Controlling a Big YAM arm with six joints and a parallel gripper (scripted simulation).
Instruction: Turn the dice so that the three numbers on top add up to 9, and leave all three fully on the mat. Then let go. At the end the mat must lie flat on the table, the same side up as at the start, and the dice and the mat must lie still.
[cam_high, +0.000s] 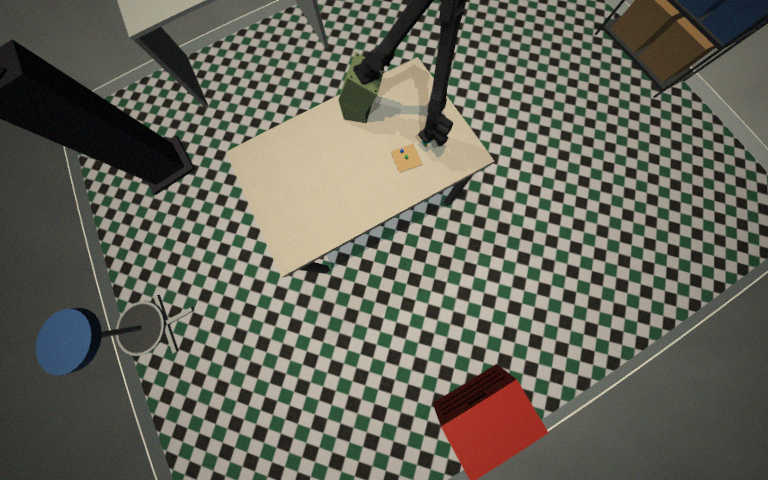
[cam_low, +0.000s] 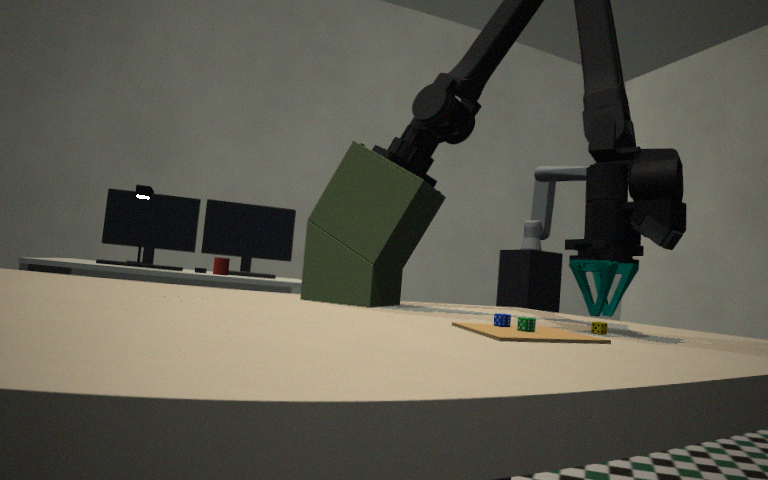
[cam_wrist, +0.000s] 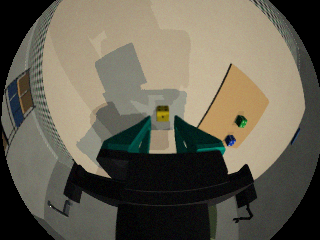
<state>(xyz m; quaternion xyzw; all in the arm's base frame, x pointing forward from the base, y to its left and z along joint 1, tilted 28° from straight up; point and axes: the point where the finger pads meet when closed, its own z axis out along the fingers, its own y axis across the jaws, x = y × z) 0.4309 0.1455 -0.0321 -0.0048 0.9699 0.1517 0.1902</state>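
The yellow die is 3 cm below my hand. From my hand the other things lie so: blue die: 14 cm to the right, 5 cm behind, 2 cm below; green die: 14 cm to the right, 2 cm below; mat: 14 cm to the right, 3 cm below.
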